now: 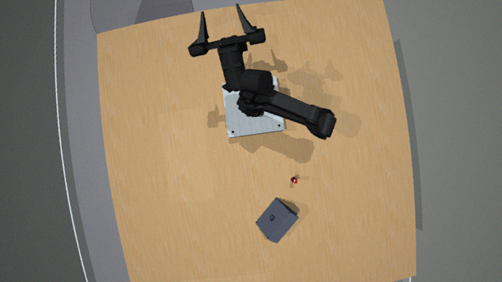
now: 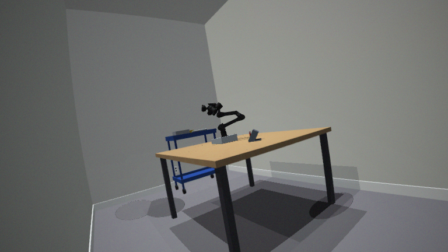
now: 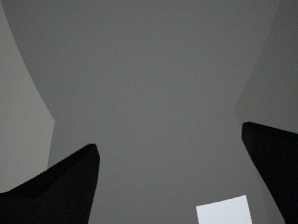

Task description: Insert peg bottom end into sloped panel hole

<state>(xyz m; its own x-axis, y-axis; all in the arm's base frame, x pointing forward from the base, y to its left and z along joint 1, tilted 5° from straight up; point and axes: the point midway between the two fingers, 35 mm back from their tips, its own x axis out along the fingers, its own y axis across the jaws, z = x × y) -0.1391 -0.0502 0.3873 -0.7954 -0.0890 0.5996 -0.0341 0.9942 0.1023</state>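
The red peg is 480 mm ahead of my gripper tip, 190 mm to the left of it and 400 mm below it. From my gripper tip the other things lie so: sloped panel (630 mm ahead, 110 mm to the left, 410 mm below).
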